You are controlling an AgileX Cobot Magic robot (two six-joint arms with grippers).
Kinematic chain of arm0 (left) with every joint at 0, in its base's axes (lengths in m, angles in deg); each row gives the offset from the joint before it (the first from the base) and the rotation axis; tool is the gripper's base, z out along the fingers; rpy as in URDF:
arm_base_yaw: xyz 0 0 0.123 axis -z
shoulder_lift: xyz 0 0 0 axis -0.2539 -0.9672 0
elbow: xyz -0.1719 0.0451 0.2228 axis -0.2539 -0.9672 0
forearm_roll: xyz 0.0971 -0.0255 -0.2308 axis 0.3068 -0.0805 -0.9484
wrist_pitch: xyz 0 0 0 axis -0.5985 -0.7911 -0.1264
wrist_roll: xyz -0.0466 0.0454 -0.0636 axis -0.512 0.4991 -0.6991
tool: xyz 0 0 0 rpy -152.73 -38.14 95.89
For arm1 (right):
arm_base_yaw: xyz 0 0 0.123 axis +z
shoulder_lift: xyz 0 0 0 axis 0.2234 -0.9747 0
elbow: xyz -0.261 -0.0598 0.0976 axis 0.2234 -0.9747 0
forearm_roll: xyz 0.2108 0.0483 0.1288 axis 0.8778 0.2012 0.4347
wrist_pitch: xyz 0 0 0 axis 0.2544 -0.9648 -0.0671
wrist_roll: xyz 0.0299 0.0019 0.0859 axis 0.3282 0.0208 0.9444
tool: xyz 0 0 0 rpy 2.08 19.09 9.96
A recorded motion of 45 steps. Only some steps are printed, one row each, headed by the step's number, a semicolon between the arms.
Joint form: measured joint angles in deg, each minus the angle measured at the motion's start. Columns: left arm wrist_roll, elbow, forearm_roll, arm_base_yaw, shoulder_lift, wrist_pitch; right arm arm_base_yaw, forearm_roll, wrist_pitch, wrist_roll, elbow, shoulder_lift.
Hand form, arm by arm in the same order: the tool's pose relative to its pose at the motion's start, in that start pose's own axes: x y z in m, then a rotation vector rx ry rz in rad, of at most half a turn. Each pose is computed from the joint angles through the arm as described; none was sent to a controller.
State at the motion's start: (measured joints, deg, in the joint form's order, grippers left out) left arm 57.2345 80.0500 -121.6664 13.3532 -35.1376 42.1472; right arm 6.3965 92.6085 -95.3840 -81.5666 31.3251 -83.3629
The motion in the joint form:
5: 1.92 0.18 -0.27 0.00 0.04 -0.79; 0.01 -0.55 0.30 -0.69 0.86 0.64
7: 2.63 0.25 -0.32 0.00 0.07 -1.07; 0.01 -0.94 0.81 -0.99 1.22 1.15
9: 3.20 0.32 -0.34 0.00 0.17 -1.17; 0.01 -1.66 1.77 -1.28 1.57 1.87
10: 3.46 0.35 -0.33 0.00 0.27 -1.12; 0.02 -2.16 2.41 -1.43 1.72 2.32
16: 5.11 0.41 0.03 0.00 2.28 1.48; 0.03 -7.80 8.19 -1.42 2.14 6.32
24: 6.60 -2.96 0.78 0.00 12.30 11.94; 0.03 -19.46 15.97 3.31 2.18 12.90
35: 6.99 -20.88 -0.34 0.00 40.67 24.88; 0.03 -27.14 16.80 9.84 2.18 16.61
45: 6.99 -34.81 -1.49 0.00 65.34 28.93; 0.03 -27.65 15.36 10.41 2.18 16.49
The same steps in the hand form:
5: -0.0015 -0.0013 -0.0002 0.0134 -0.0073 0.0304; -0.0065 0.0035 -0.0018 0.0017 -0.0094 -0.0382
7: -0.0021 -0.0018 -0.0004 0.0181 -0.0101 0.0426; -0.0100 0.0055 -0.0034 0.0088 -0.0144 -0.0593
9: -0.0029 -0.0021 -0.0008 0.0198 -0.0134 0.0533; -0.0140 0.0078 -0.0058 0.0238 -0.0179 -0.0865
10: -0.0034 -0.0022 -0.0013 0.0189 -0.0153 0.0588; -0.0160 0.0091 -0.0072 0.0340 -0.0188 -0.1026
16: -0.0101 -0.0015 -0.0102 -0.0266 -0.0396 0.1051; -0.0285 0.0192 -0.0214 0.1341 -0.0093 -0.2256
24: -0.0189 -0.0010 -0.0552 -0.2119 -0.1154 0.1673; -0.0441 0.0372 -0.0476 0.2880 0.0087 -0.3719
35: 0.0363 -0.0144 -0.1545 -0.4393 -0.2617 0.1593; -0.0496 0.0518 -0.0625 0.3268 0.0233 -0.4017
45: 0.1001 -0.0240 -0.2026 -0.5058 -0.4408 0.1440; -0.0476 0.0527 -0.0615 0.3058 0.0393 -0.3956

